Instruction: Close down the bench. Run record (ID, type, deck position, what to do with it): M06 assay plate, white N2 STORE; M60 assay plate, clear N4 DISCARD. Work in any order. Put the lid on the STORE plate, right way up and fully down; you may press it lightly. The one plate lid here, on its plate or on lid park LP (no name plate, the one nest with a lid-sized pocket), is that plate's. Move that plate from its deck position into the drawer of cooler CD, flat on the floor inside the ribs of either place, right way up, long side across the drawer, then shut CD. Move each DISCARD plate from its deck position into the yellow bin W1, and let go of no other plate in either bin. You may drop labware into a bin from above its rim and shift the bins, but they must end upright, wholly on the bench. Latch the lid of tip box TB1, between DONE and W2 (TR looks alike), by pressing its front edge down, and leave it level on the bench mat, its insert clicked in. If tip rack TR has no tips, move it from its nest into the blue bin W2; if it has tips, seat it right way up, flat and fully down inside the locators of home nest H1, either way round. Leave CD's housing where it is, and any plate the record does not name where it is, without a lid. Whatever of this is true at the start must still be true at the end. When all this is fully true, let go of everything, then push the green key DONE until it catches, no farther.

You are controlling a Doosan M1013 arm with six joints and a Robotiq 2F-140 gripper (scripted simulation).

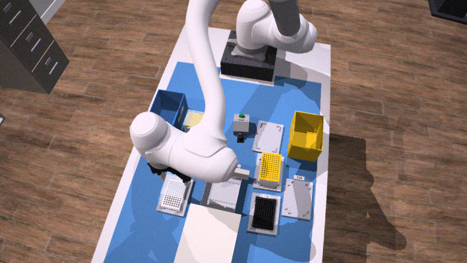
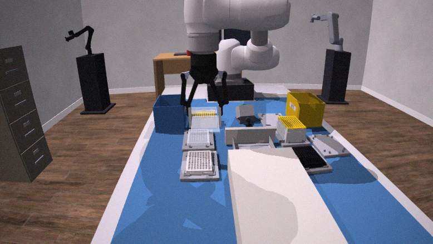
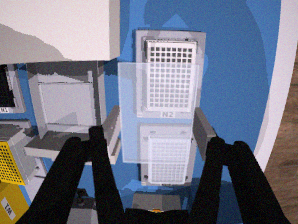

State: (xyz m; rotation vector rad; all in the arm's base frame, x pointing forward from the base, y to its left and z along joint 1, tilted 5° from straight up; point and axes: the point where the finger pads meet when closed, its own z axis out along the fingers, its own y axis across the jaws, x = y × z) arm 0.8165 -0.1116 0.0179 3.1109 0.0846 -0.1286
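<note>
Right now my hand is 2 cm short of the white plate M06, 2 cm to the left of it and 15 cm above it. The rest, counted from my hand: nest N2: 2 cm ahead, 2 cm to the right, 16 cm below; then clear plate lid: 2 cm below; then clear assay plate: 16 cm behind, 4 cm to the right, 15 cm below.
</note>
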